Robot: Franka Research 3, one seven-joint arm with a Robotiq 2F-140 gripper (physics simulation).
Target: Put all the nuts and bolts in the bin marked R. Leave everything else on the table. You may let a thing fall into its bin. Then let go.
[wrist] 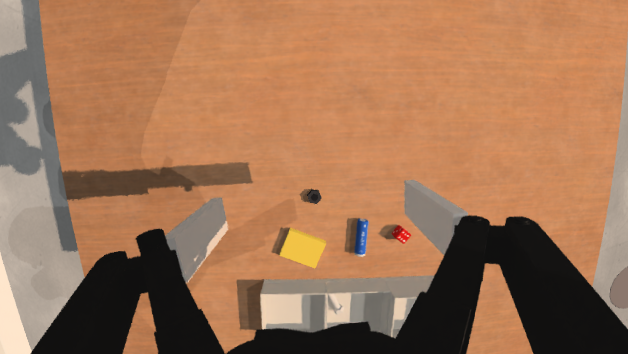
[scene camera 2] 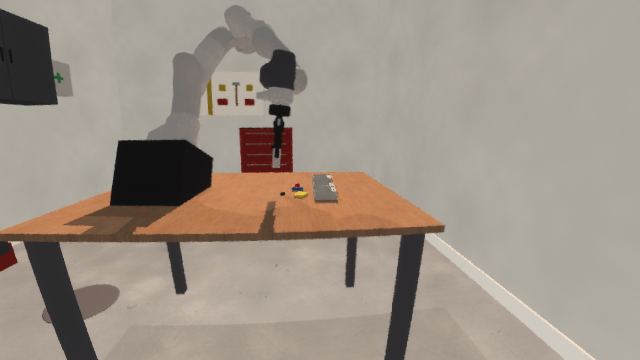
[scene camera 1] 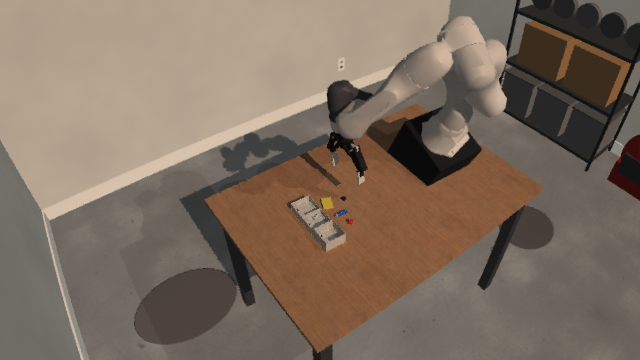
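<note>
A black hex nut [scene camera 1: 343,198] [scene camera 2: 282,193] [wrist: 314,196] lies on the table near the yellow block. A small pale bolt-like piece [scene camera 1: 315,217] [wrist: 336,304] rests in the middle compartment, bin R, of the grey three-part tray [scene camera 1: 336,242] [scene camera 2: 325,192] [wrist: 295,286]. The tray's letters are hidden behind the gripper's body in the wrist view. My gripper [scene camera 1: 348,171] [scene camera 2: 276,162] [wrist: 314,205] is wide open and empty, high above the table. In the wrist view the nut shows between the fingertips, well below them.
A yellow block [scene camera 1: 327,203] [scene camera 2: 300,195] [wrist: 303,248], a blue battery [scene camera 1: 341,213] [scene camera 2: 297,189] [wrist: 361,237] and a red die [scene camera 1: 350,221] [scene camera 2: 297,185] [wrist: 401,234] lie between the nut and the tray's long side. The battery is between the block and the die.
</note>
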